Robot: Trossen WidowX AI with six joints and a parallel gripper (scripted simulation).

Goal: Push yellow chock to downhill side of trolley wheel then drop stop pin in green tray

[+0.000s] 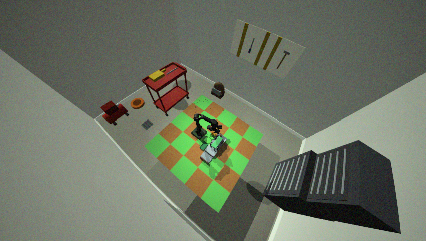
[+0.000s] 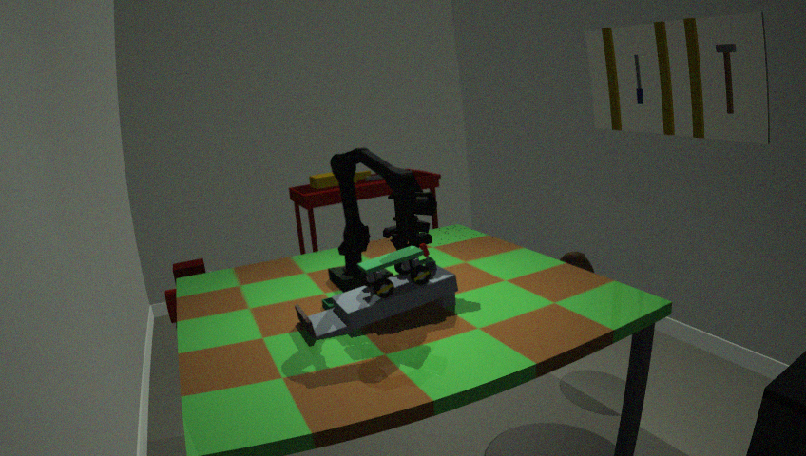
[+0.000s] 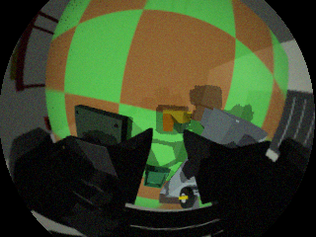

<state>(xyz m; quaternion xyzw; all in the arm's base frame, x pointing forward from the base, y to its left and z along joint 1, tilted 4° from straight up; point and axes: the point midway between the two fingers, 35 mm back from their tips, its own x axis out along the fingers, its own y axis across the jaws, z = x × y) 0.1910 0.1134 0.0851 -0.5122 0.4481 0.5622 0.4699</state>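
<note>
The yellow chock is 60 mm below my gripper tip and 20 mm ahead of it. The rest, counted from my gripper tip: grey ramp: 150 mm ahead, 120 mm to the right, 30 mm below; red-headed stop pin: 130 mm ahead, 50 mm above; trolley: 150 mm ahead, 120 mm to the right, 30 mm above.
</note>
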